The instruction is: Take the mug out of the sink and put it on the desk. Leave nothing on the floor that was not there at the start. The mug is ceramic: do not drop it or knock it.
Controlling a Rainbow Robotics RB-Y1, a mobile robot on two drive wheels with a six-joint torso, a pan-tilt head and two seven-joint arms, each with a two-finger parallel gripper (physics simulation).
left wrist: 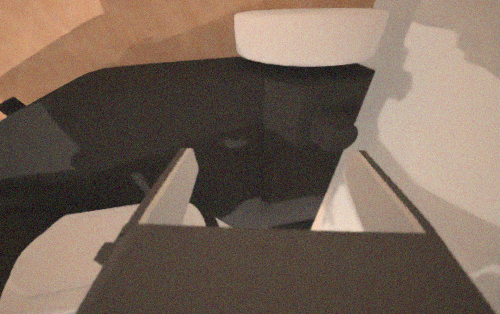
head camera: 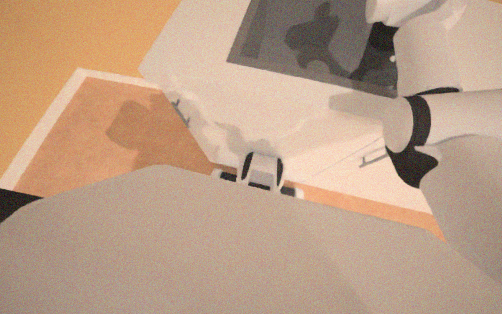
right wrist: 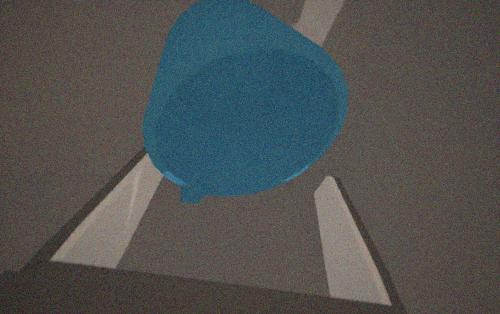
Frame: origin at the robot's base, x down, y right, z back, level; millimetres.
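Seen in the pictures: left gripper, fingertip midpoint: (left wrist: 269,159); right gripper, fingertip midpoint: (right wrist: 243,171).
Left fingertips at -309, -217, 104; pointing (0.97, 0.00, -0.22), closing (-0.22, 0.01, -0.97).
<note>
Pixels of each thing's top centre, then the offset from my left fingertips to it, as dx, dy, dz. "*": a spot on its surface instead. Level surfaces: height alone.
- blue mug, top centre: (right wrist: 235,168) -482, +465, -406
- pale counter, surface height: dx -602
- bar handle, surface spot: (head camera: 375,152) * -434, +531, -227
- orange-brown floor patch, surface spot: (head camera: 75,130) * +309, -1305, -251
A blue mug (right wrist: 250,120) is in the right wrist view, its round mouth turned toward the camera and a small part of its handle showing at the lower left edge. My right gripper (right wrist: 243,171) is open, with nothing held. The mug overlaps the left finger's tip in that view and stands apart from the right finger; contact is unclear. The grey sink (head camera: 275,45) (right wrist: 75,75) is at the top of the head view, where my right arm hides part of it and the mug does not show. My left gripper (left wrist: 269,159) is open and empty. I cannot identify the desk.
A pale counter (head camera: 195,45) surrounds the sink, above cabinet fronts with a bar handle (head camera: 375,152). An orange-brown floor patch (head camera: 75,130) with a white border lies left of the cabinet. Dark and white parts of my own body show beyond the left gripper.
</note>
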